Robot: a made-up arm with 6 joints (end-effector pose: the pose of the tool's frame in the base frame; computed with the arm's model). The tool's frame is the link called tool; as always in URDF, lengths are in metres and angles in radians. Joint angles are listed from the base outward.
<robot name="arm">
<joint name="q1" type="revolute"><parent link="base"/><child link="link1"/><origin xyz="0.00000 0.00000 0.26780" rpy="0.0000 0.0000 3.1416"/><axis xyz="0 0 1"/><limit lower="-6.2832" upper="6.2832" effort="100" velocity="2.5"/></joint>
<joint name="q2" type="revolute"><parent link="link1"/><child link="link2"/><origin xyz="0.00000 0.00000 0.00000" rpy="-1.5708 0.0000 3.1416"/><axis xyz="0 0 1"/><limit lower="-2.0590" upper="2.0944" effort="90" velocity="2.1"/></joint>
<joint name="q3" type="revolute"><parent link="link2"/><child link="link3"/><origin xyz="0.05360 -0.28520 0.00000" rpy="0.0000 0.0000 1.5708"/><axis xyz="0 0 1"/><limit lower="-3.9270" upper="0.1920" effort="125" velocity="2.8"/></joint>
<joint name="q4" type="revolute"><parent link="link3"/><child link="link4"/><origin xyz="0.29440 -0.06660 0.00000" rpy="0.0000 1.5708 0.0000"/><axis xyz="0 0 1"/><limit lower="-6.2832" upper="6.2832" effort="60" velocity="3.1"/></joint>
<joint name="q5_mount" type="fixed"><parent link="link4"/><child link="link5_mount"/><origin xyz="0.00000 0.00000 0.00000" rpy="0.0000 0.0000 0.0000"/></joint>
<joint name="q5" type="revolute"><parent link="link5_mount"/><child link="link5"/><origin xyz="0.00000 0.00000 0.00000" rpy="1.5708 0.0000 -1.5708"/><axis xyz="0 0 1"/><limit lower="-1.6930" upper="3.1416" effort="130" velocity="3"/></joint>
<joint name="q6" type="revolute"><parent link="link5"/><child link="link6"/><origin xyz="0.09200 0.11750 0.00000" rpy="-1.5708 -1.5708 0.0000"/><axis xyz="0 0 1"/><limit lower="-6.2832" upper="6.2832" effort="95" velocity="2.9"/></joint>
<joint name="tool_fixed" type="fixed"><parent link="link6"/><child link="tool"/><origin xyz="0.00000 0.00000 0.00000" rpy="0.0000 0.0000 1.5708"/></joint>
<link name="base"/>
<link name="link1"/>
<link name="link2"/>
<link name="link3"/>
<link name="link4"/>
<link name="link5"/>
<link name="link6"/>
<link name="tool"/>
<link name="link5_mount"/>
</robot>
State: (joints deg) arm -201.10 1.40 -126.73 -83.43 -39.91 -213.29
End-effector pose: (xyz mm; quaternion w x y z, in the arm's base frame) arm -311.5 -35.2 807.8 0.7398 -0.0434 -0.4964 0.4522
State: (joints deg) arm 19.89 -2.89 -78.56 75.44 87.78 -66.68
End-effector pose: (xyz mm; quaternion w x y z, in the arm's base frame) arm 368.1 250.4 534.8 0.5764 -0.6143 -0.4997 -0.2018
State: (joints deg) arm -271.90 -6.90 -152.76 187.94 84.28 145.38
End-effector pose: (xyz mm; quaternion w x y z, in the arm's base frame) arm 14.7 -5.8 990.5 0.4186 0.2051 0.4898 -0.7367
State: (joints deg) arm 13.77 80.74 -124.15 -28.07 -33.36 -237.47
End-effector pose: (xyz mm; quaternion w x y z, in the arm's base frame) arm 629.2 222.7 143.9 0.5512 -0.6393 0.4775 -0.2439
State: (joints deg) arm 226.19 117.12 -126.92 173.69 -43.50 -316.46
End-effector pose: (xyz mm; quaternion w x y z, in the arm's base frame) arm -153.1 -136.2 -235.2 0.2217 -0.9542 -0.0713 -0.1877
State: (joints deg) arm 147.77 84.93 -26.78 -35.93 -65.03 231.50
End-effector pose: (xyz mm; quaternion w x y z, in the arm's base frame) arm -184.8 15.7 -54.5 0.2770 0.8051 -0.5244 -0.0109
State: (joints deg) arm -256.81 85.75 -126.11 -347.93 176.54 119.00
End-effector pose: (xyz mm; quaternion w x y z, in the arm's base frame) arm -107.7 368.9 76.8 0.8967 0.3721 -0.0181 0.2390
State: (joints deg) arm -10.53 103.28 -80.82 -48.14 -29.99 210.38
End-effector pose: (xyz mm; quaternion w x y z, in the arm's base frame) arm 292.5 50.5 -234.2 0.0280 -0.0244 0.9815 0.1879
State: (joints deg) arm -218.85 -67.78 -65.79 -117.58 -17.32 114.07
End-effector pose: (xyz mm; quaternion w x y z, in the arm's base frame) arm -87.2 -69.6 693.7 0.8406 -0.0209 -0.4696 -0.2693
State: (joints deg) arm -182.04 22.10 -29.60 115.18 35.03 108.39
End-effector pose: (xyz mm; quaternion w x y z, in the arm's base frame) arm -277.1 17.0 80.5 0.3215 0.8764 -0.3492 -0.0814
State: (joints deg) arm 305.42 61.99 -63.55 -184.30 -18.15 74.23
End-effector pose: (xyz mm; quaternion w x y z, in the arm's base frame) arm 125.8 -193.0 -24.4 0.1410 -0.8758 -0.4605 0.0309
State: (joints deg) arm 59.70 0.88 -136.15 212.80 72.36 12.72
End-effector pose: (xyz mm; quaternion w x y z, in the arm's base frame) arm 167.7 196.7 945.5 0.6646 0.3122 -0.1141 0.6692
